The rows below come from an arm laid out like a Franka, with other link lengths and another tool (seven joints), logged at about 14 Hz.
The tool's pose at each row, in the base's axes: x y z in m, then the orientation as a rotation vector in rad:
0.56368, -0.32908, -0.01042, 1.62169, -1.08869, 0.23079
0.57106, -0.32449, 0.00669, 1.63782, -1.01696, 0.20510
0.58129, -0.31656, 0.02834, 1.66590, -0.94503, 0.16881
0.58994, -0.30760, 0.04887, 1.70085, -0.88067, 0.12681
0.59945, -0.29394, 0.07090, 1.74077, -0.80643, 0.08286
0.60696, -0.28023, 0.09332, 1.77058, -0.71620, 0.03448
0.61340, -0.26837, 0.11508, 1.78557, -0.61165, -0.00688
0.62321, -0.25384, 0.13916, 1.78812, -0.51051, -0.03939
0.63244, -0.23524, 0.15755, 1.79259, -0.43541, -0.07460
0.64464, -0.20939, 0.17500, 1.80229, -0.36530, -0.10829
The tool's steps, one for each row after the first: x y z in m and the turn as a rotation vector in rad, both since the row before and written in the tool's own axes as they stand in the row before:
0.01273, 0.00619, -0.01296, -0.00874, 0.02570, -0.06206
0.01548, 0.00837, -0.01807, -0.00149, 0.01542, -0.07150
0.01293, 0.00966, -0.01778, 0.00517, 0.00463, -0.07172
0.01140, 0.01086, -0.02268, 0.00922, 0.00711, -0.08029
0.00929, 0.01296, -0.02220, -0.00152, 0.01476, -0.09001
0.00812, 0.01400, -0.01984, -0.01279, 0.02909, -0.09256
0.00987, 0.01525, -0.02360, -0.01916, 0.03410, -0.08378
0.00600, 0.01064, -0.02490, -0.01189, 0.01724, -0.06891
0.00587, 0.00824, -0.03193, -0.00427, 0.01475, -0.06601

